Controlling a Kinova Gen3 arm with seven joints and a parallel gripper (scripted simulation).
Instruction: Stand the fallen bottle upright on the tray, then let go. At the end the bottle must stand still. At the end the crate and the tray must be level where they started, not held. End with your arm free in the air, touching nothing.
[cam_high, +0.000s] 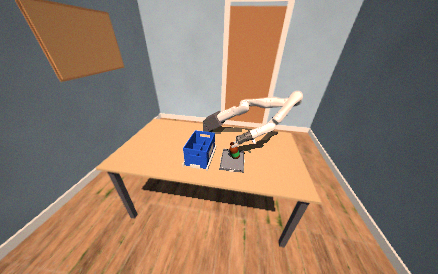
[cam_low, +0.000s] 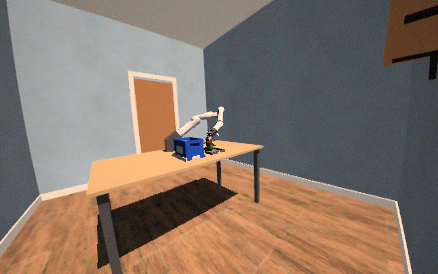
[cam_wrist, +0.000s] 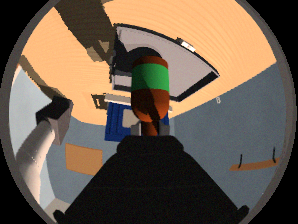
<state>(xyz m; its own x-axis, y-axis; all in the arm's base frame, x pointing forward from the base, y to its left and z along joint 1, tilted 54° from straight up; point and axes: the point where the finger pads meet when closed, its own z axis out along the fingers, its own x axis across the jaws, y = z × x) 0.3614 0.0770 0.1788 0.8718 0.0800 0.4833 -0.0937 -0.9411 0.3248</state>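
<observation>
Now: the bottle 50 mm below my hand, 10 mm to the left of it and 10 mm behind it. Round my hand: blue crate (260 mm to the right, 60 mm below, 50 mm ahead); tray (130 mm below, 30 mm ahead, 10 mm to the left).
</observation>
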